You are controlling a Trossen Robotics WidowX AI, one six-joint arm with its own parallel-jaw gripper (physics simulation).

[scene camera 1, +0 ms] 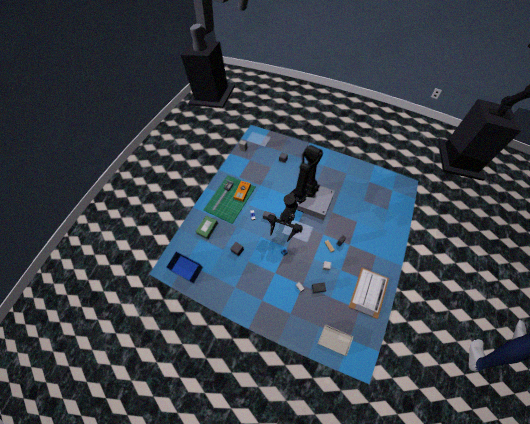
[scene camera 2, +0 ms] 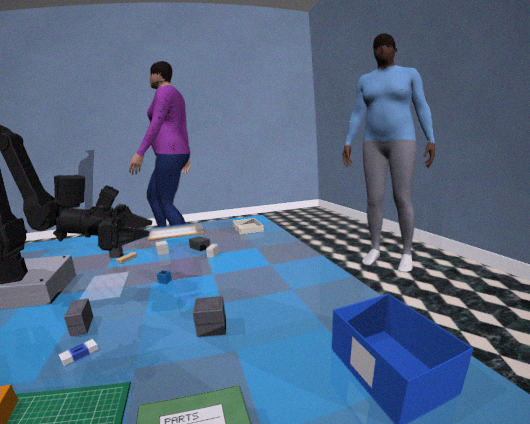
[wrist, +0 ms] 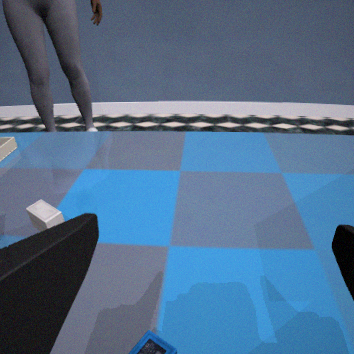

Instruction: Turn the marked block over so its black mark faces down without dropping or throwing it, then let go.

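Pixels of known places: gripper, fingertip midpoint: (scene camera 1: 278,238) (scene camera 2: 150,227) (wrist: 216,231); arm's base, origin of the base link: (scene camera 1: 310,192) (scene camera 2: 12,277).
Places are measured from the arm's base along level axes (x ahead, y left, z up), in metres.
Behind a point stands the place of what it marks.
The marked block, a small blue block (scene camera 1: 284,252) @[x 0.395, y -0.077, z -0.036 m] (scene camera 2: 164,276) @[x 0.389, y -0.096, z -0.040 m] (wrist: 154,343) @[x 0.396, y -0.082, z -0.035 m], rests on the blue and grey tiled mat (scene camera 1: 279,294) @[x 0.622, y -0.053, z -0.062 m] (scene camera 2: 260,311) @[x 0.540, y -0.335, z -0.061 m] (wrist: 235,207) @[x 0.569, y -0.195, z -0.061 m]. Its top face carries the black mark, seen partly at the bottom edge of the wrist view, where the rest of the block is cut off. My gripper (scene camera 1: 281,236) @[x 0.374, y -0.115, z 0.095 m] (scene camera 2: 149,227) @[x 0.374, y -0.115, z 0.095 m] (wrist: 216,231) @[x 0.374, y -0.115, z 0.095 m] is open and empty. It points nearly level, above the mat and apart from the block, which lies lower than the fingers and toward the left finger's side in the wrist view.
Dark blocks (scene camera 1: 237,248) @[x 0.442, y -0.332, z -0.010 m] (scene camera 2: 209,316) @[x 0.430, y -0.364, z -0.020 m] and white blocks (scene camera 1: 327,265) @[x 0.421, y 0.166, z -0.024 m] (scene camera 2: 162,247) @[x 0.417, y 0.146, z -0.036 m] stand around the marked block. A tan piece (scene camera 1: 329,245) @[x 0.294, y 0.163, z -0.047 m] (scene camera 2: 127,258) @[x 0.297, y 0.151, z -0.052 m] lies near the arm. A blue bin (scene camera 1: 184,267) @[x 0.612, y -0.608, z -0.059 m] (scene camera 2: 370,360) @[x 0.562, y -0.598, z -0.008 m] and a cream tray (scene camera 1: 335,340) @[x 0.788, y 0.274, z -0.058 m] (scene camera 2: 248,226) @[x 0.804, y 0.300, z -0.060 m] stand near the mat's edges.
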